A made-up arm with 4 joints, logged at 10 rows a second.
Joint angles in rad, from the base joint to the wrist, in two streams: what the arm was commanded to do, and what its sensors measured. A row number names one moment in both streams.
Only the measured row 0 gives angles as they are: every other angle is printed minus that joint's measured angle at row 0.
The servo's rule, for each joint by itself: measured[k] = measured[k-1] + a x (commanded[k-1-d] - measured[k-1]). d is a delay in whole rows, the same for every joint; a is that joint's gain. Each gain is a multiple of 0.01, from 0.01 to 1. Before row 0 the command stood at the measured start. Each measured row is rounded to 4 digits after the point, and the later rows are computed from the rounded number. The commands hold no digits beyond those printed.
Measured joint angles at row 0: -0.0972, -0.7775, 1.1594, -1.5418
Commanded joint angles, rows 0 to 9: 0.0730, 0.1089, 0.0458, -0.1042; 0.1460, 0.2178, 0.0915, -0.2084; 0.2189, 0.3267, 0.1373, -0.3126; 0.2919, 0.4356, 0.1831, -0.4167; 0.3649, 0.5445, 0.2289, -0.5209; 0.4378, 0.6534, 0.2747, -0.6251; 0.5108, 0.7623, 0.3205, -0.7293; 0.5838, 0.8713, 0.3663, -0.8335; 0.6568, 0.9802, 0.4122, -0.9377; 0.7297, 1.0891, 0.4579, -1.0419
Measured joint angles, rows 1 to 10: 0.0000, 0.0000, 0.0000, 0.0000; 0.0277, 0.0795, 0.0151, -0.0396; 0.0727, 0.1805, 0.0403, -0.1037; 0.1283, 0.2872, 0.0723, -0.1831; 0.1905, 0.3955, 0.1089, -0.2719; 0.2568, 0.5043, 0.1485, -0.3665; 0.3256, 0.6131, 0.1901, -0.4648; 0.3960, 0.7220, 0.2331, -0.5653; 0.4674, 0.8310, 0.2771, -0.6672; 0.5394, 0.9399, 0.3217, -0.7700
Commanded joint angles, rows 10 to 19: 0.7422, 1.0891, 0.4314, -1.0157; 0.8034, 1.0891, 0.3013, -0.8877; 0.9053, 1.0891, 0.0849, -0.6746; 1.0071, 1.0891, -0.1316, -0.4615; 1.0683, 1.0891, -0.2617, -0.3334; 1.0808, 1.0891, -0.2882, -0.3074; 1.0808, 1.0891, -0.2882, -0.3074; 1.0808, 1.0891, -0.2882, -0.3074; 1.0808, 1.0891, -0.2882, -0.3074; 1.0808, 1.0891, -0.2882, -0.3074
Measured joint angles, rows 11 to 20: 0.6117, 1.0488, 0.3666, -0.8733; 0.6613, 1.0782, 0.3880, -0.9274; 0.7153, 1.0862, 0.3594, -0.9123; 0.7875, 1.0883, 0.2688, -0.8220; 0.8709, 1.0889, 0.1367, -0.6850; 0.9459, 1.0890, 0.0052, -0.5514; 0.9972, 1.0891, -0.0916, -0.4587; 1.0290, 1.0891, -0.1565, -0.4012; 1.0487, 1.0891, -0.2000, -0.3656; 1.0609, 1.0891, -0.2291, -0.3435
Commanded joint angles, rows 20 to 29: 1.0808, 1.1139, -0.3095, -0.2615; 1.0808, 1.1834, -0.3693, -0.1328; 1.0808, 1.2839, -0.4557, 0.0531; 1.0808, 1.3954, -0.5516, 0.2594; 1.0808, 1.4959, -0.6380, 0.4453; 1.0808, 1.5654, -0.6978, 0.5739; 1.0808, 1.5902, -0.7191, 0.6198; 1.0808, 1.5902, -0.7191, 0.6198; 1.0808, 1.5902, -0.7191, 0.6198; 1.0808, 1.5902, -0.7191, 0.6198
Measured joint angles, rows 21 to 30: 1.0685, 1.0891, -0.2486, -0.3298; 1.0732, 1.1072, -0.2687, -0.3038; 1.0761, 1.1628, -0.3019, -0.2388; 1.0779, 1.2512, -0.3527, -0.1279; 1.0790, 1.3565, -0.4183, 0.0193; 1.0797, 1.4583, -0.4908, 0.1812; 1.0801, 1.5365, -0.5591, 0.3304; 1.0804, 1.5757, -0.6119, 0.4404; 1.0806, 1.5863, -0.6473, 0.5086; 1.0807, 1.5891, -0.6710, 0.5509
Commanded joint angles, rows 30 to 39: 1.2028, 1.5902, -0.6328, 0.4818; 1.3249, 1.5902, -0.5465, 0.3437; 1.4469, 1.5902, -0.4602, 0.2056; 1.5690, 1.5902, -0.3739, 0.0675; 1.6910, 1.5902, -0.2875, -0.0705; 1.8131, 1.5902, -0.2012, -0.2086; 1.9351, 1.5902, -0.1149, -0.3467; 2.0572, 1.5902, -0.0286, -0.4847; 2.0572, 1.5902, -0.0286, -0.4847; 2.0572, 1.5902, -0.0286, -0.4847
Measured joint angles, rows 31 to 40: 1.0807, 1.5899, -0.6869, 0.5771; 1.1271, 1.5901, -0.6690, 0.5409; 1.2023, 1.5902, -0.6286, 0.4660; 1.2952, 1.5902, -0.5730, 0.3670; 1.3992, 1.5902, -0.5073, 0.2532; 1.5101, 1.5902, -0.4348, 0.1302; 1.6252, 1.5902, -0.3577, 0.0015; 1.7430, 1.5902, -0.2776, -0.1308; 1.8624, 1.5902, -0.1954, -0.2653; 1.9364, 1.5902, -0.1404, -0.3487
